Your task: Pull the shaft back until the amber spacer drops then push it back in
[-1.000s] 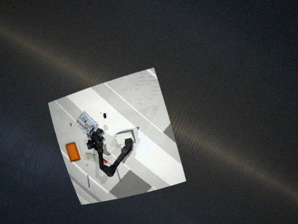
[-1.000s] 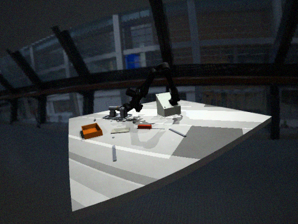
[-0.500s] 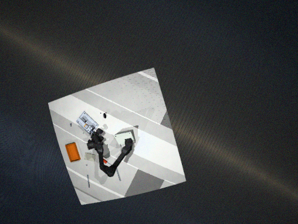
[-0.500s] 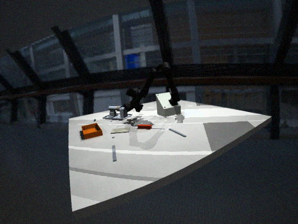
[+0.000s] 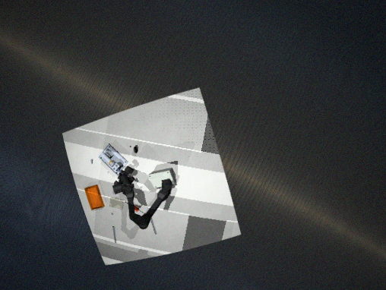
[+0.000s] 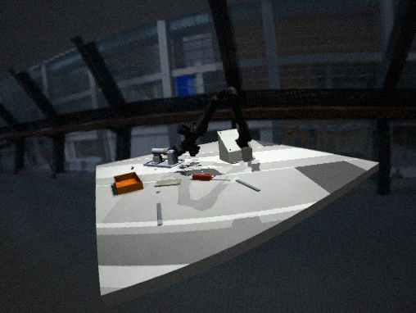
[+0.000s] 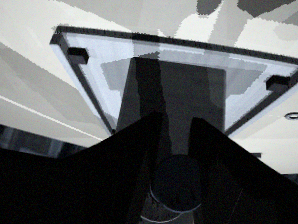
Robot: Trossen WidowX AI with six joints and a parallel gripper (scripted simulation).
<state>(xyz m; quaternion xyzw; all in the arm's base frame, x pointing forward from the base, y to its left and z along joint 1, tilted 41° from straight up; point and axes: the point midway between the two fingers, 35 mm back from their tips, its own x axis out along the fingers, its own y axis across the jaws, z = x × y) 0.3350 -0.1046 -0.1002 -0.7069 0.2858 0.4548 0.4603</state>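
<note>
The thin shaft is 50 mm to the right of my gripper tip, 40 mm ahead of it and 30 mm above it. The rest, counted from my gripper tip: cream card (270 mm to the left, 150 mm ahead, 50 mm below); then dark object (150 mm behind, 130 mm to the right, 30 mm below); then spacer (80 mm to the right, 60 mm ahead, 20 mm above).
</note>
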